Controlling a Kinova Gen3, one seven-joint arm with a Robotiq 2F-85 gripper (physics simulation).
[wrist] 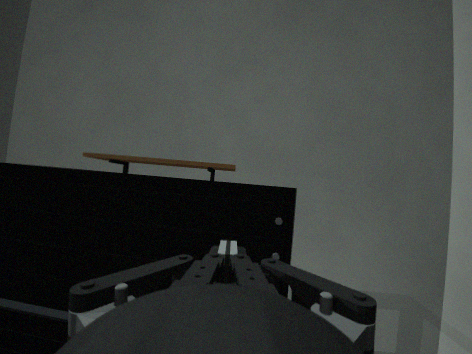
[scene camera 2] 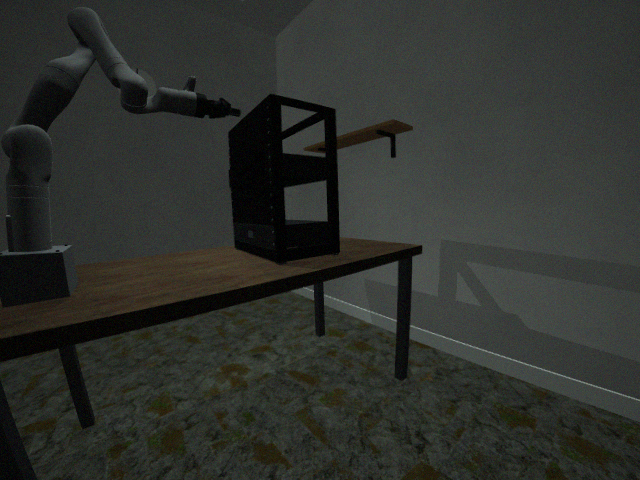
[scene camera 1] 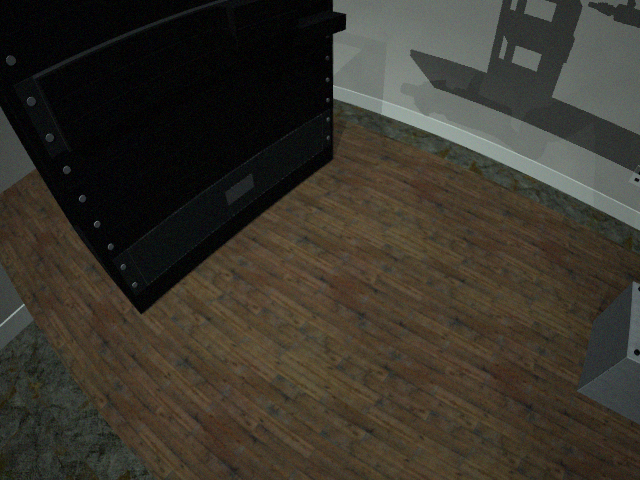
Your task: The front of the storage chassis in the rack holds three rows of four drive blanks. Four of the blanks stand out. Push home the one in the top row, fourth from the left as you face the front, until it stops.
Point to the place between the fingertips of the gripper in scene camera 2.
At 240,113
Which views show the black rack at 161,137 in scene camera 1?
The wrist view, scene camera 2 and scene camera 1: all of them.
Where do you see a black rack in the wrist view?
71,225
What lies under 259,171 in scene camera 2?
A black rack.
